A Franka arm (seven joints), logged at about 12 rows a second.
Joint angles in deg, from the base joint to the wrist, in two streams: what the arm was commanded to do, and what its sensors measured. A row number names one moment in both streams.
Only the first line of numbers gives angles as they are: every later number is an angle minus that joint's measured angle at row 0.
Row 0, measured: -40.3, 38.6, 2.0, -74.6, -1.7, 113.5, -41.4
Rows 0 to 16, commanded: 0.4, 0.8, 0.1, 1.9, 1.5, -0.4, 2.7; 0.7, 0.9, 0.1, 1.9, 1.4, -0.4, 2.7; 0.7, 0.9, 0.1, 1.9, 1.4, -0.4, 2.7; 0.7, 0.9, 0.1, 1.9, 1.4, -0.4, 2.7; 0.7, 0.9, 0.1, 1.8, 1.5, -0.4, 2.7; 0.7, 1.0, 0.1, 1.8, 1.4, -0.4, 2.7; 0.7, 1.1, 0.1, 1.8, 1.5, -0.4, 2.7; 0.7, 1.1, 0.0, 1.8, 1.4, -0.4, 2.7; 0.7, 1.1, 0.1, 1.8, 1.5, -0.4, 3.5; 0.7, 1.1, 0.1, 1.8, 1.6, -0.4, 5.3; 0.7, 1.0, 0.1, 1.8, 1.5, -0.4, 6.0; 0.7, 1.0, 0.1, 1.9, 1.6, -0.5, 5.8; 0.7, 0.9, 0.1, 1.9, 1.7, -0.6, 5.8; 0.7, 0.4, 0.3, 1.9, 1.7, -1.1, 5.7; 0.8, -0.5, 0.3, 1.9, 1.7, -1.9, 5.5; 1.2, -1.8, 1.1, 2.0, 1.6, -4.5, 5.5; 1.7, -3.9, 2.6, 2.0, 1.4, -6.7, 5.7
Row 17, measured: 0.7, 0.0, 0.6, 1.0, 0.0, -1.6, 4.6
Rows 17 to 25, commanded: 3.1, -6.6, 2.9, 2.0, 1.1, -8.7, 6.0; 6.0, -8.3, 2.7, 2.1, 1.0, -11.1, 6.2; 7.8, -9.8, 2.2, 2.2, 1.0, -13.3, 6.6; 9.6, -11.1, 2.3, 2.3, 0.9, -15.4, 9.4; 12.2, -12.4, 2.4, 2.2, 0.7, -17.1, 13.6; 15.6, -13.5, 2.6, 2.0, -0.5, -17.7, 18.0; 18.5, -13.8, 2.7, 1.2, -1.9, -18.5, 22.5; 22.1, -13.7, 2.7, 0.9, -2.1, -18.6, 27.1; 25.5, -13.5, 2.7, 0.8, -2.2, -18.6, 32.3
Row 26, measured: 20.2, -12.6, 3.3, 2.3, -0.7, -18.3, 24.0
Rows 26 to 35, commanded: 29.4, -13.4, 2.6, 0.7, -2.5, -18.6, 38.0; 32.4, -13.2, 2.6, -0.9, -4.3, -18.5, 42.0; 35.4, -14.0, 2.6, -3.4, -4.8, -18.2, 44.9; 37.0, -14.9, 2.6, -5.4, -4.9, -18.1, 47.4; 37.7, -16.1, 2.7, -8.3, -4.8, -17.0, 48.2; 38.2, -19.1, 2.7, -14.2, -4.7, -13.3, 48.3; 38.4, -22.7, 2.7, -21.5, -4.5, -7.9, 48.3; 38.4, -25.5, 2.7, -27.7, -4.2, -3.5, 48.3; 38.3, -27.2, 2.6, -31.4, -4.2, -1.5, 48.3; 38.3, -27.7, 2.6, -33.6, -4.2, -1.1, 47.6
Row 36, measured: 38.5, -20.7, 2.8, -23.9, -3.9, -4.2, 47.4
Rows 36 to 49, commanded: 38.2, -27.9, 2.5, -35.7, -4.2, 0.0, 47.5; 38.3, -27.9, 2.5, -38.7, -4.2, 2.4, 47.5; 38.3, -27.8, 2.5, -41.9, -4.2, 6.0, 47.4; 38.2, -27.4, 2.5, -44.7, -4.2, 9.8, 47.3; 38.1, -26.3, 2.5, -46.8, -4.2, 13.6, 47.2; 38.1, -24.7, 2.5, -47.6, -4.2, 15.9, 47.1; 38.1, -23.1, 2.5, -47.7, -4.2, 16.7, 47.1; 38.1, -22.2, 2.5, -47.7, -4.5, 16.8, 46.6; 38.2, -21.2, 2.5, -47.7, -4.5, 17.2, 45.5; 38.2, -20.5, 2.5, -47.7, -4.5, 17.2, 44.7; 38.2, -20.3, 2.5, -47.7, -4.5, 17.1, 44.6; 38.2, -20.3, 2.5, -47.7, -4.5, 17.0, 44.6; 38.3, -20.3, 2.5, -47.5, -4.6, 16.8, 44.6; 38.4, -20.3, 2.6, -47.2, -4.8, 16.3, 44.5
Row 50, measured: 38.4, -19.4, 2.4, -47.7, -3.9, 17.2, 45.0
